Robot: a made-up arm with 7 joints.
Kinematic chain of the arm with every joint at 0, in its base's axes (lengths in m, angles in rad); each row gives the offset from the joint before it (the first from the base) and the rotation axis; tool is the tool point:
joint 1: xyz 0 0 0.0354 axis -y
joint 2: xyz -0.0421 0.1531 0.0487 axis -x
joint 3: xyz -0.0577 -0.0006 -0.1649 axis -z
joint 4: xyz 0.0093 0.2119 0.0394 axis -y
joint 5: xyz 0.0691 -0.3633 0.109 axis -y
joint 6: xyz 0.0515 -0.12 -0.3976 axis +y
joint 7: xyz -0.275 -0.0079 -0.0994 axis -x
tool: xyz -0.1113 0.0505 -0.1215
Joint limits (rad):
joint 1: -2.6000..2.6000
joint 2: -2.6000..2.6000
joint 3: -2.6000..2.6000
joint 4: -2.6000..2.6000
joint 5: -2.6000..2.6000
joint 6: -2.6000..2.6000
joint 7: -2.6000..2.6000
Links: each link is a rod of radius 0.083 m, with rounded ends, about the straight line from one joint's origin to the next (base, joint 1, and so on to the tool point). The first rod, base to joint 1, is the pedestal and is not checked.
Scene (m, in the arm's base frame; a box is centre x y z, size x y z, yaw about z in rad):
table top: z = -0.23
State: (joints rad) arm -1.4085 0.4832 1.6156 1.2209 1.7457 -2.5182 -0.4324
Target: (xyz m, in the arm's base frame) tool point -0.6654 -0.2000 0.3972
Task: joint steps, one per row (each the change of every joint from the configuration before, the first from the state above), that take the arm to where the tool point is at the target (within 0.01 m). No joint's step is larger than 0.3 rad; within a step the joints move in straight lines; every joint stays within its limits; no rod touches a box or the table.
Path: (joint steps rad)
1: -0.0409 0.2809 -0.0668 0.2844 0.2335 -0.0273 0.0362
2: -0.0408 0.2810 -0.0667 0.2844 0.2336 -0.0272 0.0361
3: -0.0409 0.2809 -0.0668 0.2844 0.2335 -0.0273 0.0362

